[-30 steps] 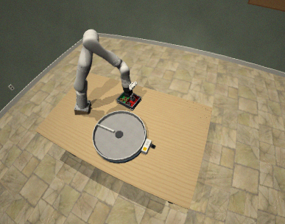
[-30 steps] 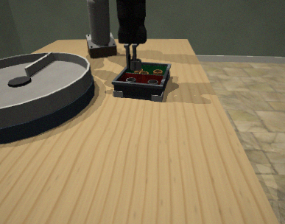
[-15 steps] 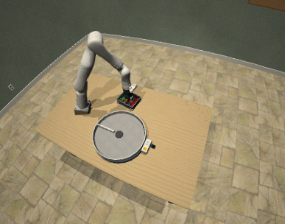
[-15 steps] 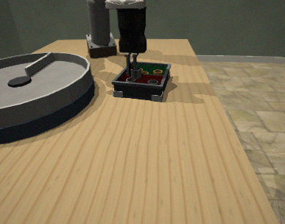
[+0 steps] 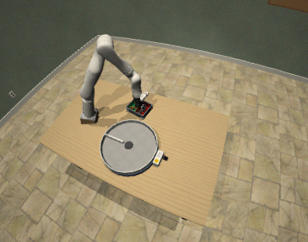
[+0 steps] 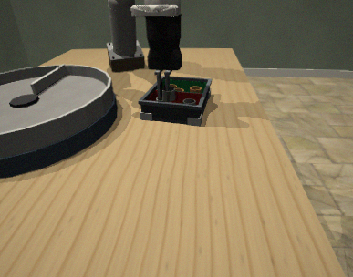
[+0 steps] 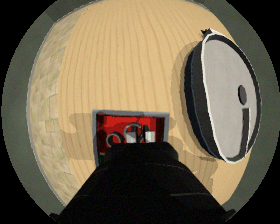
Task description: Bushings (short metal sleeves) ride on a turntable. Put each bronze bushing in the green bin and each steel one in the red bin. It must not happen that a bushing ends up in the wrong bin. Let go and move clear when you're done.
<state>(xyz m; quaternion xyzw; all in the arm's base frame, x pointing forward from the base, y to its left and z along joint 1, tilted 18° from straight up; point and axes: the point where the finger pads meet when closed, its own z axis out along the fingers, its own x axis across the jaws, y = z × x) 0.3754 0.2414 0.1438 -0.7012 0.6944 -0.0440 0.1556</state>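
Now: the bin 6 cm behind my hand, 4 cm below it and 2 cm to the left of it. From my hand the other things lie so: grey turntable (32 cm to the right, 9 cm ahead, 1 cm below).
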